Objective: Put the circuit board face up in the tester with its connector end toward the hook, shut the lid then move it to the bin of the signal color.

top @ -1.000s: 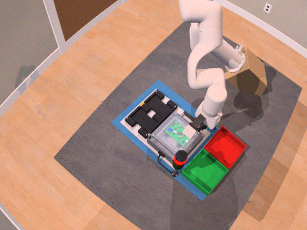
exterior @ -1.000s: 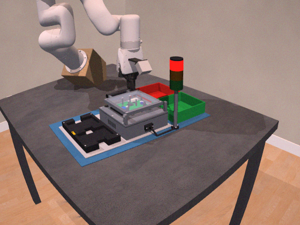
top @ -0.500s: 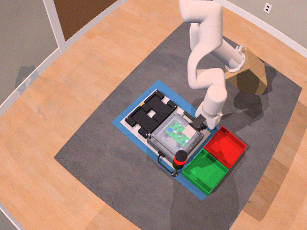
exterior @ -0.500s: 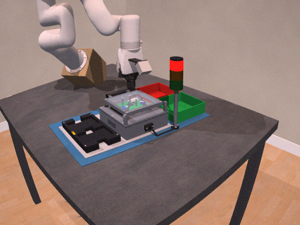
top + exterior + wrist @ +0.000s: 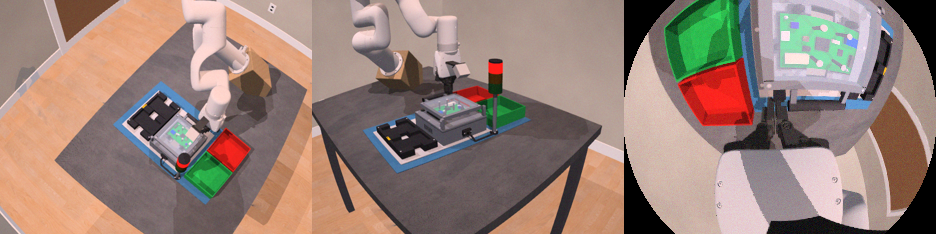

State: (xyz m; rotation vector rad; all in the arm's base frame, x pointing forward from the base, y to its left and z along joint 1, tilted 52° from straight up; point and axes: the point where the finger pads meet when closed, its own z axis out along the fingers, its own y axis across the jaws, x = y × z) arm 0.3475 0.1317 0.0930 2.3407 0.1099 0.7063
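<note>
The black latch hook is 20 mm below my hand, 20 mm ahead of it and 10 mm to the right of it. The rest, counted from my hand: green circuit board 70 mm to the right, 70 mm ahead, 40 mm below; then clear lid 80 mm ahead, 70 mm to the right, 20 mm below; then plate 80 mm ahead, 70 mm to the right, 40 mm below.
</note>
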